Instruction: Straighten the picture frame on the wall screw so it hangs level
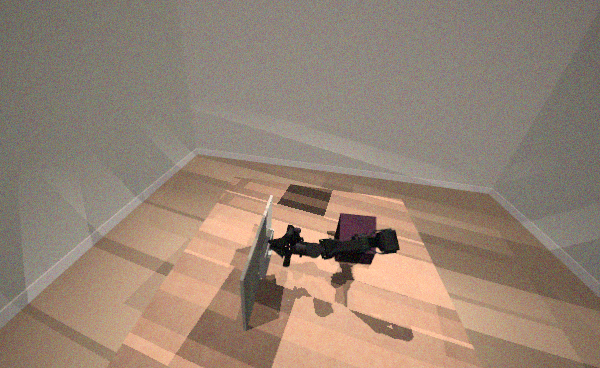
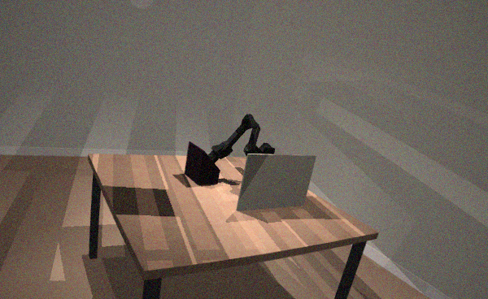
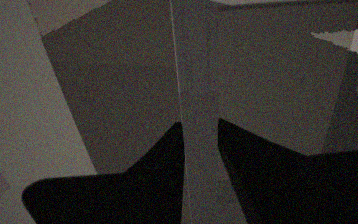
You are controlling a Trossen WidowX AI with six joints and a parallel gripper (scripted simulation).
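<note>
Right now the picture frame is 50 mm below my gripper tip and 10 mm ahead of it. Round my gripper tip: grey wall panel (60 mm below, 20 mm ahead, 10 mm to the left).
</note>
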